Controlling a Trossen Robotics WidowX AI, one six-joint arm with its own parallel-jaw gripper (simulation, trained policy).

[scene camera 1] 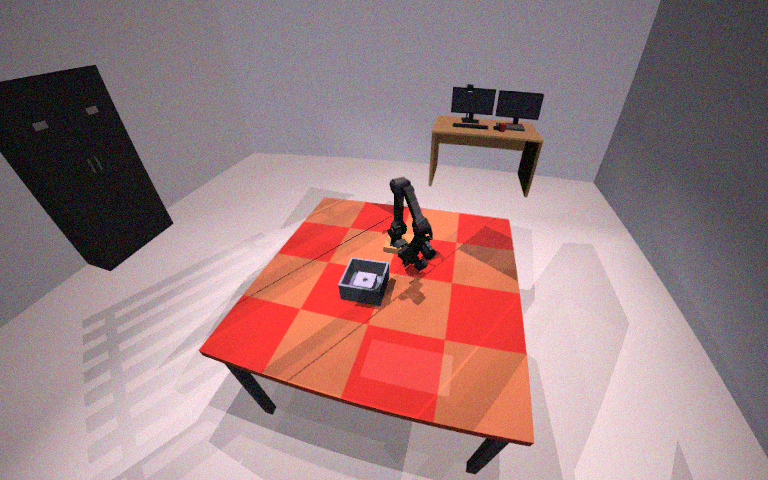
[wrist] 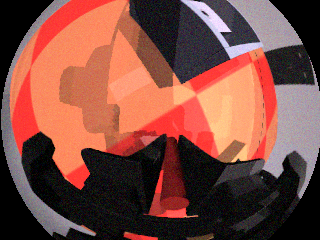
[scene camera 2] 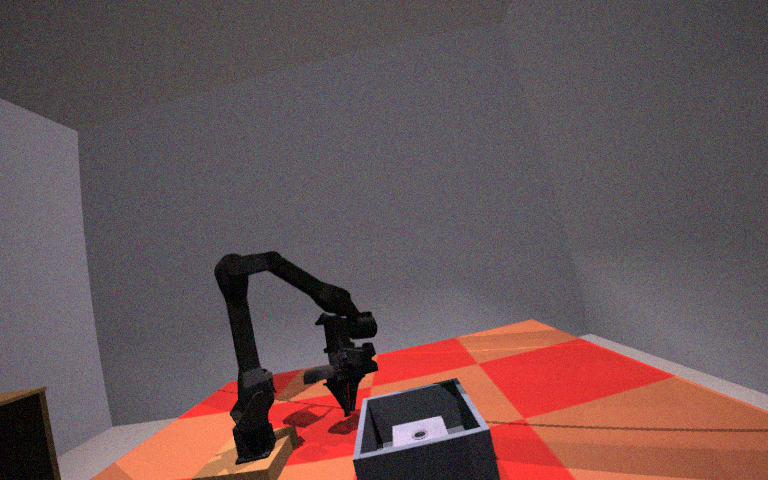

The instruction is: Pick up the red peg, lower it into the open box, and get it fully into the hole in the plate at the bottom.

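Note:
My gripper (scene camera 2: 350, 411) is visible; the wrist view shows the gripper too (wrist: 172, 137).

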